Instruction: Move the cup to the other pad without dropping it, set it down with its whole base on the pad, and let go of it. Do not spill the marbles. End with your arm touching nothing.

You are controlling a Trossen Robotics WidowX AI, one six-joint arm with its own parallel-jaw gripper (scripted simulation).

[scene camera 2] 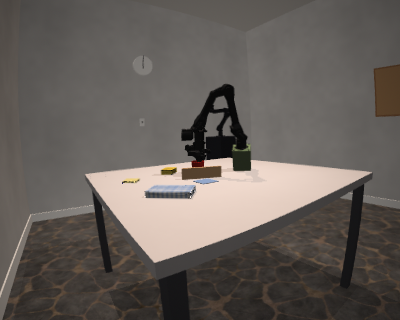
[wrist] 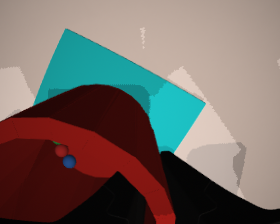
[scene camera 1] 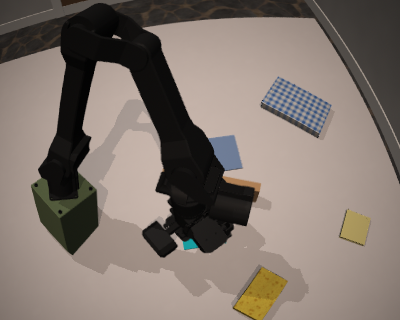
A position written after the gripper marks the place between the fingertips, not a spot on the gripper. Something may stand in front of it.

In view: the gripper [scene camera 1: 191, 230], a red cup [wrist: 106, 129] and a pale yellow card [scene camera 1: 355, 226].
The gripper shows as well in the wrist view [wrist: 152, 160]. The wrist view does not show the pale yellow card: it is out of frame.
